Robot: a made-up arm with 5 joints.
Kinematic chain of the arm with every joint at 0, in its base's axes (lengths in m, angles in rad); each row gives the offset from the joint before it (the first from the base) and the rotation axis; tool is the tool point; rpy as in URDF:
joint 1: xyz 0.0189 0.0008 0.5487 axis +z
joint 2: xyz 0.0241 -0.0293 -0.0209 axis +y
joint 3: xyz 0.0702 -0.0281 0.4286 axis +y
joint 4: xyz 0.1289 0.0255 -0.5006 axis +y
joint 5: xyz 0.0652 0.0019 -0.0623 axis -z
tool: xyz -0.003 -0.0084 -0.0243 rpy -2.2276 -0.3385 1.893
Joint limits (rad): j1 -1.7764..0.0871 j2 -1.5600..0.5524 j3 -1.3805..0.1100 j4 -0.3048..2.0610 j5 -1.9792..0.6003
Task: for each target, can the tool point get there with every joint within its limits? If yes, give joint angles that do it. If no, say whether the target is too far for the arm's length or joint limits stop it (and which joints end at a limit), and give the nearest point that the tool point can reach.
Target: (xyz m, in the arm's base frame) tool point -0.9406 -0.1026 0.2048
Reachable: no: joint limits stop it (at a limit: joint 1, joint 2) | nearest point -0.0800 -0.2826 0.2305 | short by 0.880 m
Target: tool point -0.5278 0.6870 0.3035
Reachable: no: joint limits stop it (at a limit: joint 1, joint 2, joint 3) | nearest point -0.0166 0.0161 0.3688 | short by 0.846 m
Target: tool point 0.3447 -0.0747 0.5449
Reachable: yes | joints -0.1177 -0.4498 -0.2624 1.2488 0.3800
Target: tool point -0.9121 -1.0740 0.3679
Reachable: no: too far | nearest point -0.1948 -0.8362 0.5619 | short by 0.780 m
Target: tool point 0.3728 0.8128 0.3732
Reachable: no: joint limits stop it (at a limit: joint 1, joint 5) | nearest point 0.4430 0.0083 0.3732 | short by 0.808 m
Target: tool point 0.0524 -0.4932 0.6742
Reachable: yes | joints -1.4265 -0.1645 -0.7929 1.6949 0.1444
